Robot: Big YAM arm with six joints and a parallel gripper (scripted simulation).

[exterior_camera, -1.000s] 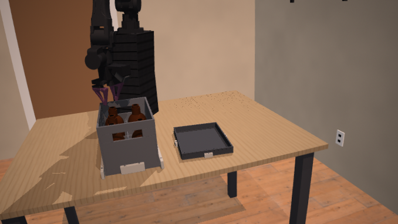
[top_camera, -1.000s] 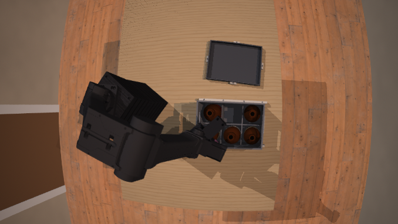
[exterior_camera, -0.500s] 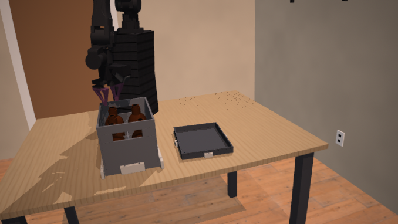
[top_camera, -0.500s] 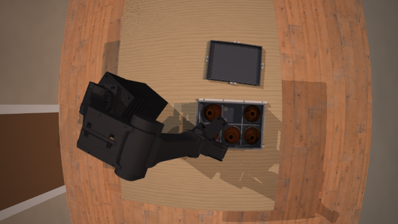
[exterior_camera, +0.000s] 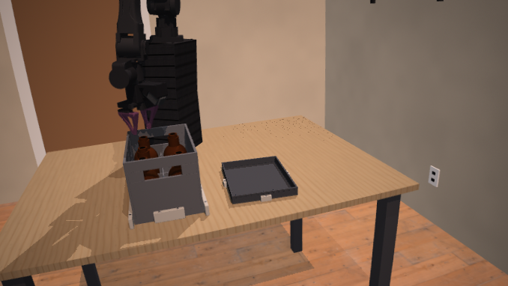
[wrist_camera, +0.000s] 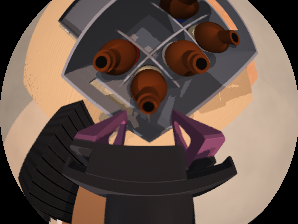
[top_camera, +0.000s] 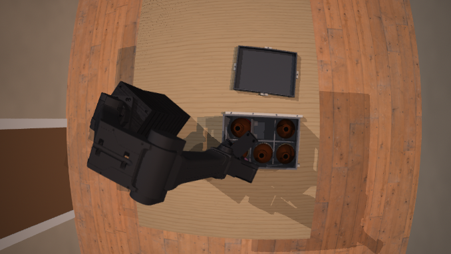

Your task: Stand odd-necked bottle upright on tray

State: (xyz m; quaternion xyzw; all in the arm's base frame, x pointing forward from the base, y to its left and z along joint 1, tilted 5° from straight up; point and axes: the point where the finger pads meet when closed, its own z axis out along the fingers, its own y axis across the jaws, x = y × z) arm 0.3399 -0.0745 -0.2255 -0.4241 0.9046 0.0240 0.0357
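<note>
The grey crate lies 110 mm below my hand, 80 mm ahead of it and 50 mm to the left of it. Also, from my hand: dark tray: 330 mm to the left, 180 mm below, 60 mm ahead.
</note>
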